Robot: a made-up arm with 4 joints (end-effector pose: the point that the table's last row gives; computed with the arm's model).
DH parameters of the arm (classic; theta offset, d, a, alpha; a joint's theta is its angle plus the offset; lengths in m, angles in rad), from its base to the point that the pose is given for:
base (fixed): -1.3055 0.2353 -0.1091 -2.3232
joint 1: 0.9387 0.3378 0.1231 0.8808
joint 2: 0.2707 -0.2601 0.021 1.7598
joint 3: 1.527 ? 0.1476 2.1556
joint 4: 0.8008 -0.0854 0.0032 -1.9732
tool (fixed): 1.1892 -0.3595 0 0
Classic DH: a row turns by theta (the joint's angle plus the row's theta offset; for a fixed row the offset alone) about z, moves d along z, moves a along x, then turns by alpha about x.
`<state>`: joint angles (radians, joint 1 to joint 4).
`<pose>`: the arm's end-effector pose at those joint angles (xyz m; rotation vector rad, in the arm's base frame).
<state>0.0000 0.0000 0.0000 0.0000</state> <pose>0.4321 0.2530 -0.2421 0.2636 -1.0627 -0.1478</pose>
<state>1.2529 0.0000 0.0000 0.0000</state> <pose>0.4533 0.2612 -0.2179 0.5483 -0.7551 -1.4004</pose>
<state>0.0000 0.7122 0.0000 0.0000</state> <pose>0.4666 0.2783 -0.0329 0.8507 -1.2836 -0.5361</pose>
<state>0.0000 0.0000 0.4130 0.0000</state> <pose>0.4315 0.3647 -0.1245 0.2648 -1.2919 0.2172</pose>
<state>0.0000 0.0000 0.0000 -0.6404</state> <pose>0.3330 0.4360 -0.2472 0.6200 -0.8920 0.3967</pose>
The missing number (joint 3, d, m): -0.1629
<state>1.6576 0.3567 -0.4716 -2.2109</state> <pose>0.3588 0.3609 0.3531 1.7447 -2.1137 -0.2356</pose>
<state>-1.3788 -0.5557 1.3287 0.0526</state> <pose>0.1195 0.1025 -0.4785 -0.2471 -0.5736 2.7736</pose>
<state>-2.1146 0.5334 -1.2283 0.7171</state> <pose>0.6464 -0.2228 -0.0842 -0.7249 -1.0455 0.1447</pose>
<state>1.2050 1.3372 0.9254 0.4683</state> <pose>0.0694 -0.1565 0.0916 0.1043 -1.9006 -2.4111</pose>
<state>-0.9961 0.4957 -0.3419 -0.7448</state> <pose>0.2171 0.3689 -0.2721 0.7870 -0.6360 0.9547</pose>
